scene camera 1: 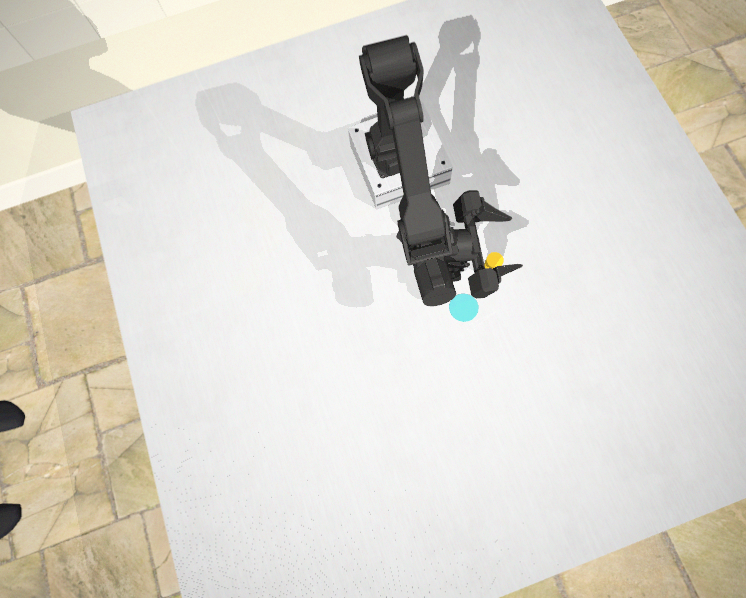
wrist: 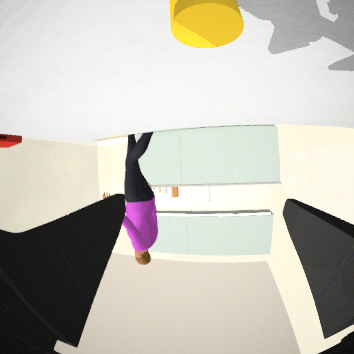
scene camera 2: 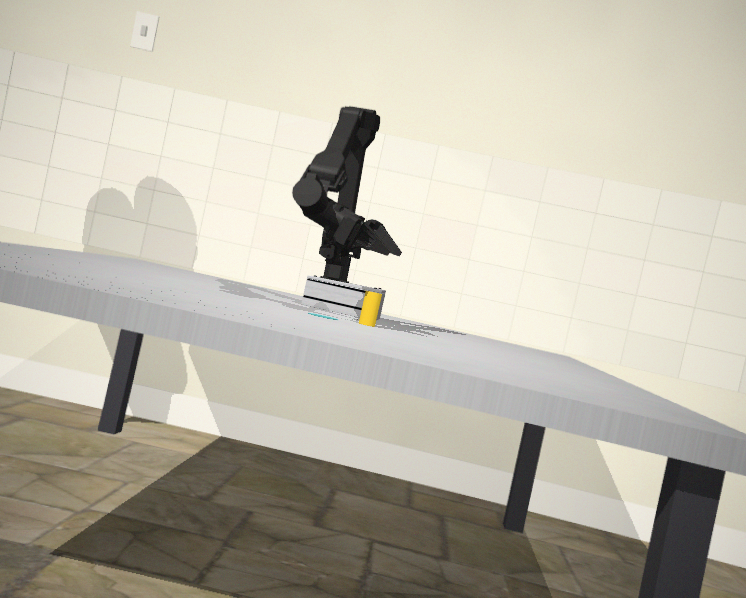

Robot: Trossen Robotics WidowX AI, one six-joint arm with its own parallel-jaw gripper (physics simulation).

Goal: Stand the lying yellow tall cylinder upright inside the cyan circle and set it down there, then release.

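Where they show: gripper, fingertip midpoint: (scene camera 1: 516, 242) (wrist: 208, 204) (scene camera 2: 395, 254); arm's base, link origin: (scene camera 1: 389, 161) (scene camera 2: 334, 280).
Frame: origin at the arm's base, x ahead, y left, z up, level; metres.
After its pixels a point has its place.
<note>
The yellow tall cylinder (scene camera 1: 494, 259) {z -0.004, x 0.283, y 0.109 m} (scene camera 2: 371, 308) {z -0.035, x 0.301, y 0.112 m} (wrist: 207, 25) {z -0.004, x 0.284, y 0.108 m} stands upright on the table, beside the cyan circle (scene camera 1: 463, 307) {z -0.069, x 0.335, y 0.026 m} (scene camera 2: 323, 316) {z -0.068, x 0.347, y 0.028 m} and outside it. A stretch of table separates the two in scene camera 2. In scene camera 1 a finger covers part of the cylinder's side. My gripper (scene camera 1: 516, 242) {z 0.079, x 0.292, y 0.134 m} (scene camera 2: 396, 251) {z 0.079, x 0.292, y 0.134 m} (wrist: 208, 204) {z 0.079, x 0.292, y 0.134 m} is wide open and empty. It hangs above the cylinder, clear of its top, with the fingers tilted down in scene camera 2. The cyan circle does not show in the wrist view.
The arm's pale base block (scene camera 1: 410, 198) (scene camera 2: 333, 296) {z -0.036, x 0.062, y 0.011 m} stands on the grey table (scene camera 1: 373, 436) {z -0.070, x 0.507, y -0.240 m} (scene camera 2: 435, 367) {z -0.070, x 0.855, y 0.229 m}, close behind the cylinder in scene camera 2. The arm's shadows lie across the table. A person (wrist: 142, 220) and cabinets (wrist: 215, 155) show beyond the table in the wrist view.
</note>
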